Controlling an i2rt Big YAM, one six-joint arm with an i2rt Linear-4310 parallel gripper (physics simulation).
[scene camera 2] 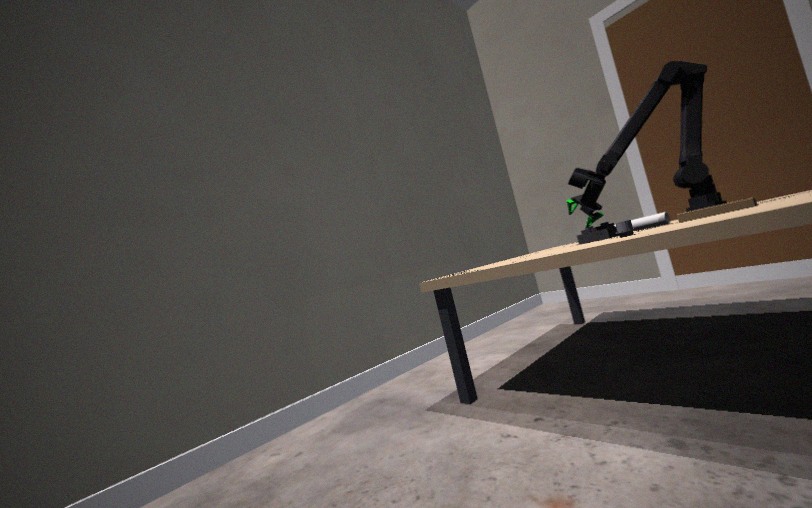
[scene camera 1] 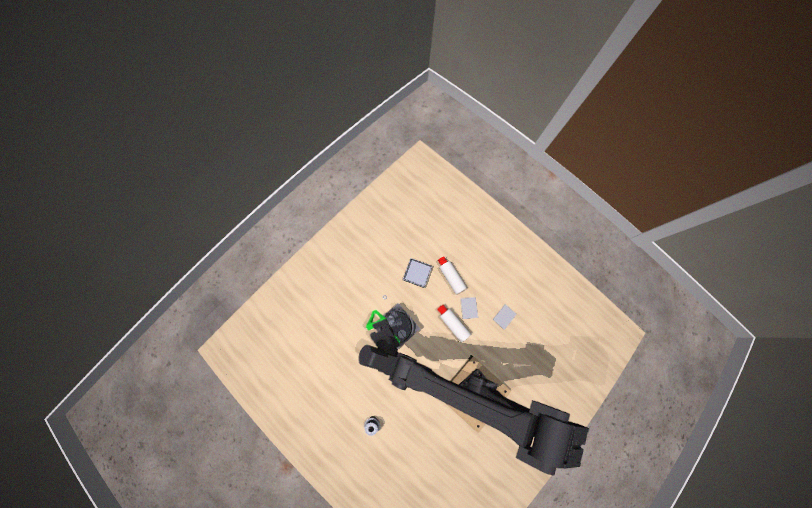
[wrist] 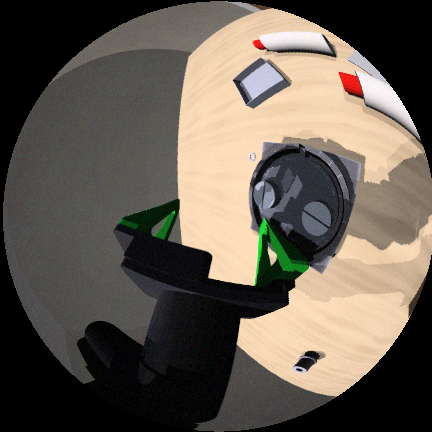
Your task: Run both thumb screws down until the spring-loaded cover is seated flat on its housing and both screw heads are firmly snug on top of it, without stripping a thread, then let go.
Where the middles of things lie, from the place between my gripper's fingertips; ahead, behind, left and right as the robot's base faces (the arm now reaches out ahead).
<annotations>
I see my gripper 22 cm to the left of the grey square plate (wrist: 258, 81), 9 cm above it and 6 cm short of it.
</annotations>
